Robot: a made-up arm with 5 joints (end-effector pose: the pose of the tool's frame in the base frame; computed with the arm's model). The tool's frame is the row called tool.
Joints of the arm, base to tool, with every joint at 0 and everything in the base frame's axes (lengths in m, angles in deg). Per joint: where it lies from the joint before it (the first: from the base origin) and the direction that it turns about. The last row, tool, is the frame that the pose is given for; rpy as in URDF.
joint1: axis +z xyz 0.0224 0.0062 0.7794
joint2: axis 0 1 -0.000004 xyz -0.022 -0.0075 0.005
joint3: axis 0 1 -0.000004 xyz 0.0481 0.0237 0.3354
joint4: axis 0 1 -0.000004 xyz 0.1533 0.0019 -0.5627
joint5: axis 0 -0.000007 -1 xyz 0.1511 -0.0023 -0.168
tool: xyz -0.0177 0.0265 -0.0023 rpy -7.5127 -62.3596 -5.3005
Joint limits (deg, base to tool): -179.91..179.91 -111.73..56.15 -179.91..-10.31 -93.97..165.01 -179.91..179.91
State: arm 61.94 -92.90 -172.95 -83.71 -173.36
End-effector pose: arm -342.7 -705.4 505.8 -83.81 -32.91 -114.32
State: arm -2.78 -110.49 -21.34 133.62 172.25
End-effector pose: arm 152.7 -8.2 1026.0 93.18 -10.13 148.70
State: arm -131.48 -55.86 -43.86 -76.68 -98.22
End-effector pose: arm -74.2 -94.8 1436.5 -131.97 45.02 79.75
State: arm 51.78 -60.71 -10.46 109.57 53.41
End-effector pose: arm 179.5 279.8 719.9 -38.07 -39.69 8.27
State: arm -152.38 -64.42 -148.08 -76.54 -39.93
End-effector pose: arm 793.3 381.6 1195.3 16.63 -28.06 -135.17
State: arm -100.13 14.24 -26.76 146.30 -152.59
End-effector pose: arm -19.4 -137.5 587.8 124.49 -102.88 -51.41
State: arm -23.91 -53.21 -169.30 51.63 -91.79
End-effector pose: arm -757.2 348.9 1523.0 101.68 84.61 -65.11
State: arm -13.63 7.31 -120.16 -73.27 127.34
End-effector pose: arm 343.8 -57.5 1620.6 -123.12 62.95 67.77
